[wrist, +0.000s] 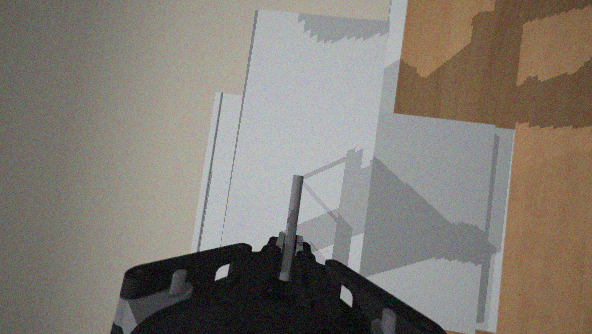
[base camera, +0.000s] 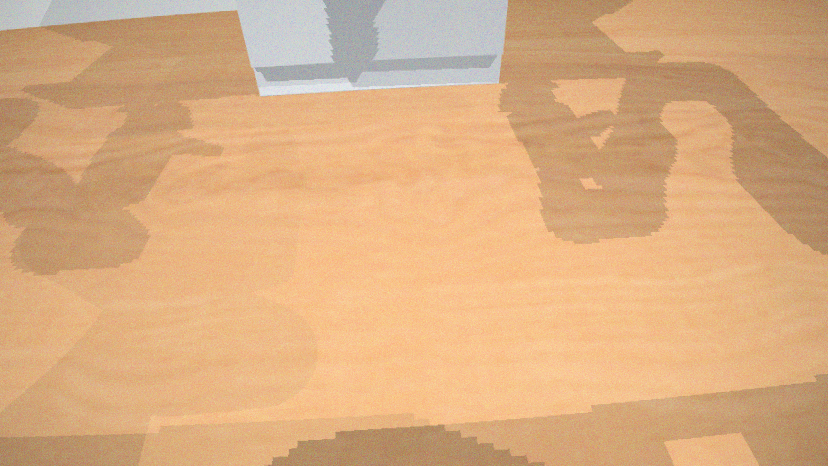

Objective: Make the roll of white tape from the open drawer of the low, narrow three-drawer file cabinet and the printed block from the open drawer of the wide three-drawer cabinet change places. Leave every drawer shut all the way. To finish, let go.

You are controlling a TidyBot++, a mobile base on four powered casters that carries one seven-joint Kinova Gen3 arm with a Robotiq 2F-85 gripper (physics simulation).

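Observation:
My gripper [wrist: 289, 244] is shut on a thin dark grey bar handle [wrist: 296, 200] in the wrist view. The handle stands out from a pale grey-white cabinet [wrist: 310, 100], and its upper part sticks out past the fingertips. In the base view, the lower part of a pale cabinet front [base camera: 428, 34] shows at the top, standing on the floor. I cannot tell from these views which of the two cabinets it is. The roll of white tape and the printed block do not show in either view, and no drawer's inside shows.
A lower pale grey panel [wrist: 440, 165] lies to the right of the handle in the wrist view, crossed by shadows. The wooden floor [base camera: 405, 260] [wrist: 550, 225] carries arm-shaped shadows. A beige surface [wrist: 100, 125] fills the left of the wrist view. Another pale surface [base camera: 144, 5] shows at the base view's top left.

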